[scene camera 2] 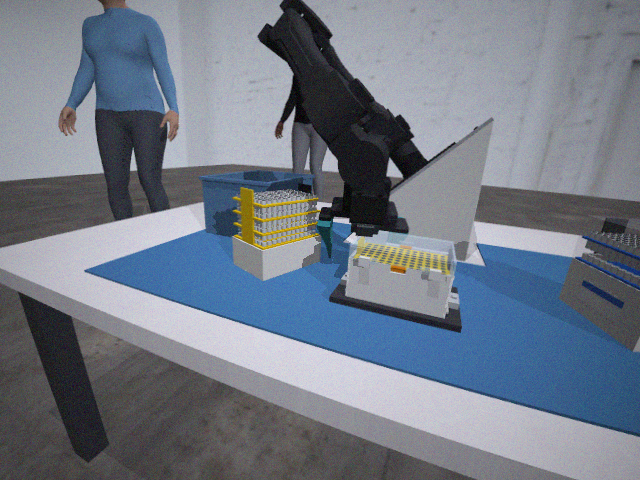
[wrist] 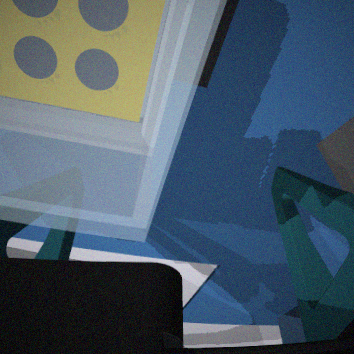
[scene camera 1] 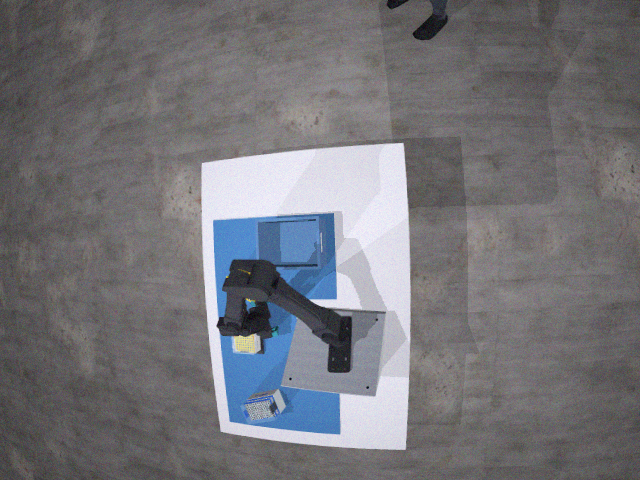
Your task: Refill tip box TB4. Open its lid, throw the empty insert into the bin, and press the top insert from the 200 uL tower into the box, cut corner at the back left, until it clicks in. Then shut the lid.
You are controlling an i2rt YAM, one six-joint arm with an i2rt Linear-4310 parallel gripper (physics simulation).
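The white tip box (scene camera 1: pixel 247 345) (scene camera 2: pixel 398 290) (wrist: pixel 165 65) stands on the mat in a black holder (scene camera 2: pixel 398 314) (wrist: pixel 215 55). Its clear lid (scene camera 2: pixel 429 242) (wrist: pixel 110 185) is down, over a yellow insert (scene camera 2: pixel 387 254) (wrist: pixel 125 105) with empty holes. An orange latch (scene camera 2: pixel 398 269) is at its front. My gripper (scene camera 1: pixel 262 317) (scene camera 2: pixel 362 245) (wrist: pixel 177 177) is open and empty at the back corner of the box. One finger shows through the lid; the other is between box and tower. The yellow tower (scene camera 2: pixel 286 219) holds several stacked inserts with tips; the arm hides it in scene camera 1.
The blue bin (scene camera 1: pixel 262 240) (scene camera 2: pixel 217 204) stands beyond the yellow tower. A blue-and-grey tower (scene camera 1: pixel 263 406) (scene camera 2: pixel 602 294) stands at the mat's other end. The arm's base is on a grey plate (scene camera 1: pixel 310 361) beside the mat (scene camera 1: pixel 310 413). People stand behind the table.
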